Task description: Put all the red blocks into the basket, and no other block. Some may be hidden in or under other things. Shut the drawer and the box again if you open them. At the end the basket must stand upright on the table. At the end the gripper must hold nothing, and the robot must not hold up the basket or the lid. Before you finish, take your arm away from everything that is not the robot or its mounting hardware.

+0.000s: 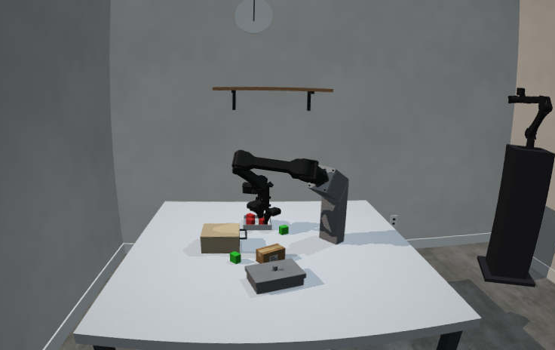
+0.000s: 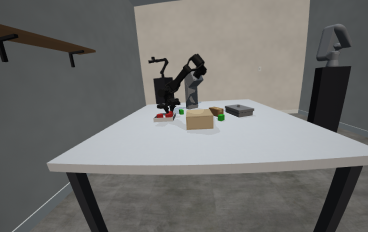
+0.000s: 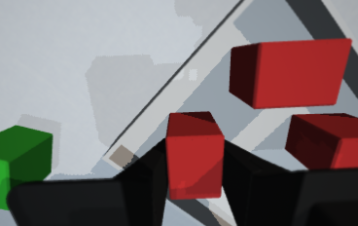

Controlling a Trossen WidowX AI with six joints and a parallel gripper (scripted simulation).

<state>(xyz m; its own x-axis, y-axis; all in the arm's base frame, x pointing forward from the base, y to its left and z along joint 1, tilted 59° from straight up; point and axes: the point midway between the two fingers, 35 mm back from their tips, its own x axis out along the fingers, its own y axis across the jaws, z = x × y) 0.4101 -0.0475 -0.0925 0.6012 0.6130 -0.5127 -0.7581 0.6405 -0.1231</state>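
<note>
My hand is 40 mm short of the shallow basket, 20 mm to the left of it and 40 mm above it. Round my hand: cardboard box (170 mm behind, 320 mm to the left, 20 mm below); knobbed lid (260 mm behind, 470 mm to the left); dark grey box (260 mm behind, 470 mm to the left, 40 mm below).
</note>
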